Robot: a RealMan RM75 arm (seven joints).
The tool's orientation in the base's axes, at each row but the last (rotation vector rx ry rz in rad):
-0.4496 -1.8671 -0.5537
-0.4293 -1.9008 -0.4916
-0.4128 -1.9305 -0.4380
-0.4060 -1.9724 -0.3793
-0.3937 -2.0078 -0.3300
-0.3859 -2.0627 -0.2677
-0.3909 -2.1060 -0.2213
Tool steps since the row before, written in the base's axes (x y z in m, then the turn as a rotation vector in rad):
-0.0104 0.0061 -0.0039 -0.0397 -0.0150 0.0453
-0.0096 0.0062 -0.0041 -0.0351 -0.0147 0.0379
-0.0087 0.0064 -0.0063 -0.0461 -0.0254 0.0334
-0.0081 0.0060 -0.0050 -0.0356 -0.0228 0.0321
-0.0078 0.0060 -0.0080 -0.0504 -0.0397 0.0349
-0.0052 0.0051 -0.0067 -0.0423 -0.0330 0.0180
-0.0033 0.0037 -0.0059 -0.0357 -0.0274 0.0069
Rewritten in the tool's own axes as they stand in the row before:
0.0002 -0.0013 0.0126 0.0554 -0.0268 0.0078
0.0001 -0.0002 0.0121 0.0469 -0.0252 0.0069
-0.0020 0.0007 0.0123 0.0460 -0.0403 0.0121
-0.0006 0.0013 0.0112 0.0409 -0.0334 0.0054
-0.0030 0.0017 0.0122 0.0475 -0.0547 0.0094
-0.0026 0.0025 0.0092 0.0301 -0.0460 0.0136
-0.0026 0.0022 0.0069 0.0185 -0.0384 0.0160

